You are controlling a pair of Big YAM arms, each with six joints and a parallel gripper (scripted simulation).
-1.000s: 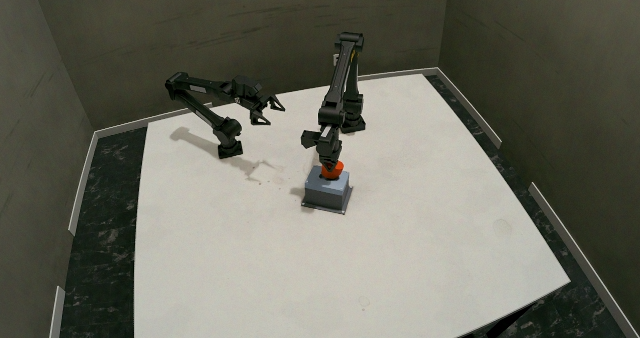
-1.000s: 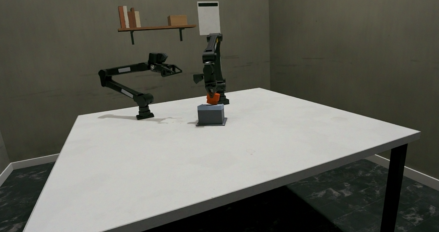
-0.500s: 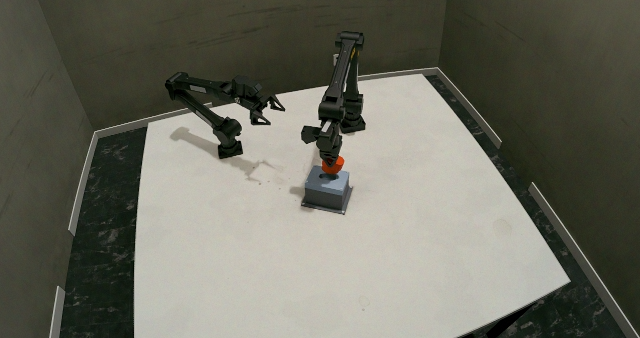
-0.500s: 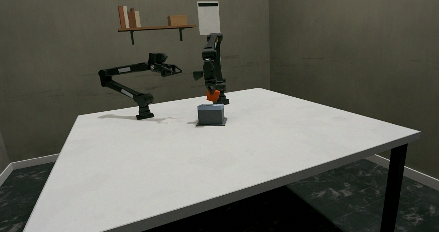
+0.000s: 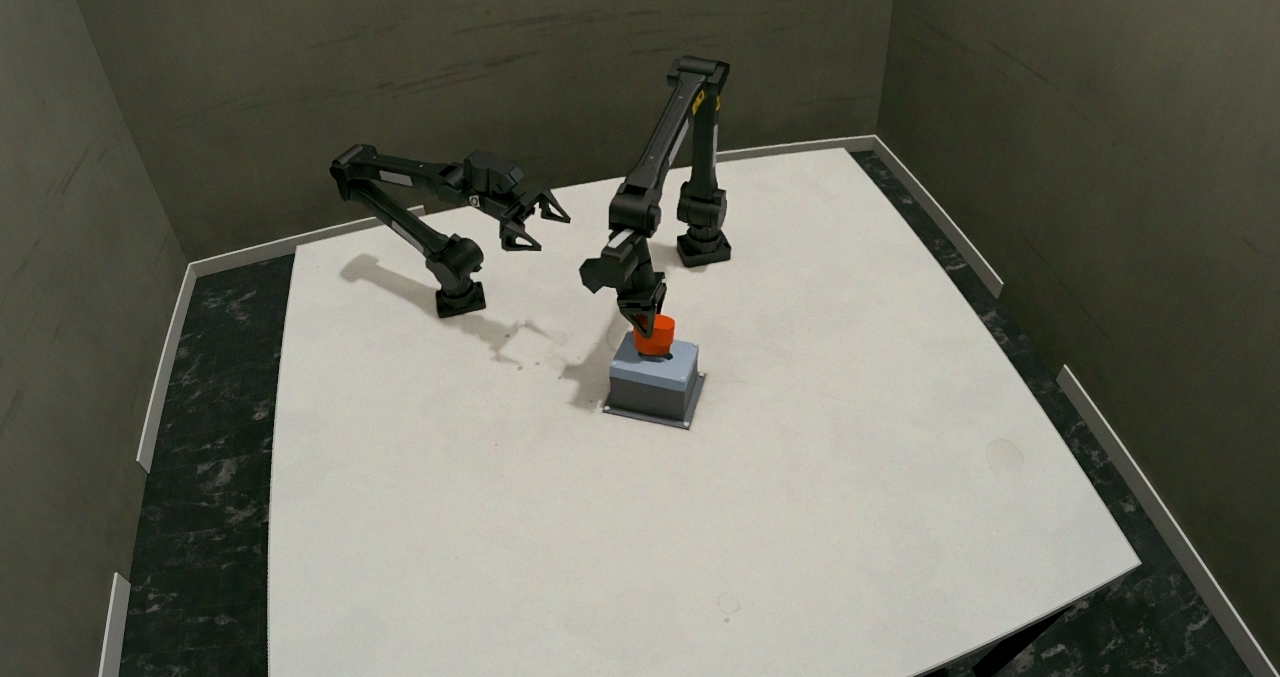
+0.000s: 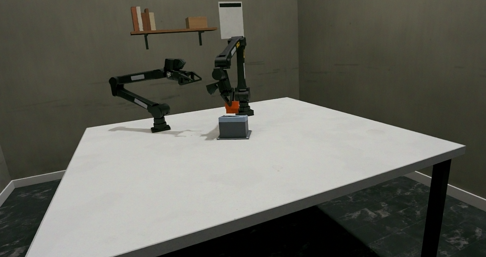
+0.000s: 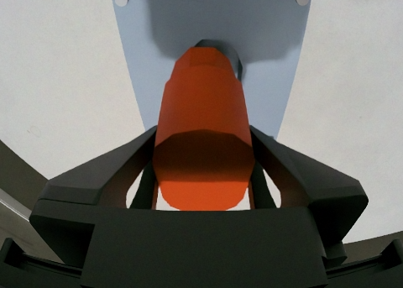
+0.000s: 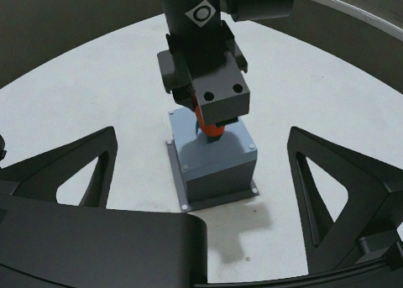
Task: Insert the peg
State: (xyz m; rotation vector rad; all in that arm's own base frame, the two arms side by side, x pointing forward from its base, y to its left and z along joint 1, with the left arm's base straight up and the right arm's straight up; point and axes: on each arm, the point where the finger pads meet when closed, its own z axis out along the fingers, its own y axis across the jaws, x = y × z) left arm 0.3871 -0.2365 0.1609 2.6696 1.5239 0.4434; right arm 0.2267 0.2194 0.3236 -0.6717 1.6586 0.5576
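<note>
My left gripper is now 8 cm above the plate, 1 cm to the right of it and 1 cm short of it. From my left hand the other things lie so: dark grey box 13 cm below, 1 cm ahead; then orange peg 2 cm below, 1 cm ahead.
</note>
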